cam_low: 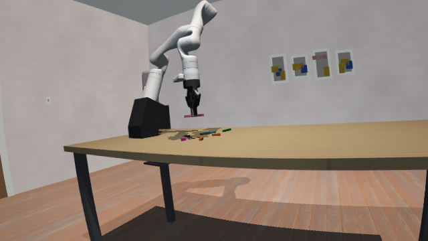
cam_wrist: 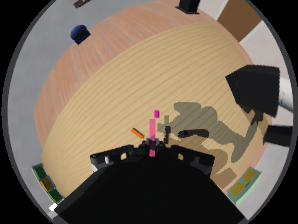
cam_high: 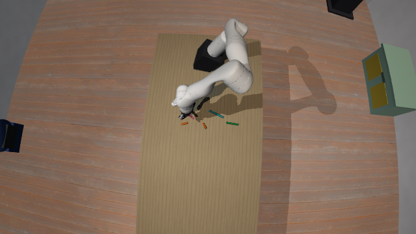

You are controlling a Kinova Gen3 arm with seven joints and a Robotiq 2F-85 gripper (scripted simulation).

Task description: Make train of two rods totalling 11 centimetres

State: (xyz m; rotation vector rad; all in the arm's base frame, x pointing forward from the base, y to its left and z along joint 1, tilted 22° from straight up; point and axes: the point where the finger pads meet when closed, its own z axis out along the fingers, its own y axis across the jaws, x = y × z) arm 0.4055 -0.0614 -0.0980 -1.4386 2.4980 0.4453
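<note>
Now: hand 20 mm above the pink rod. Also, from my hand: magenta rod: 30 mm behind, 50 mm to the right, 110 mm below; turquoise rod: 50 mm behind, 170 mm to the left, 110 mm below; blue rod: 80 mm behind, 50 mm to the left, 110 mm below.
</note>
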